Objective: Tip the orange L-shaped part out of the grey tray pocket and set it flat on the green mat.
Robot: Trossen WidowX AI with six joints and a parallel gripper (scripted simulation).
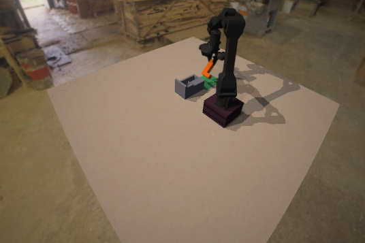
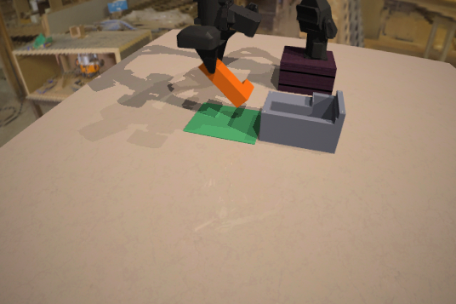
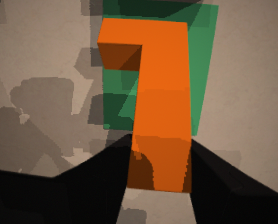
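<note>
Now: the green mat 2 cm to the left of my gripper tip and 13 cm below it. Also, from my gripper tip: orange L-shaped part (1 cm behind, 3 cm to the left, 3 cm below).
</note>
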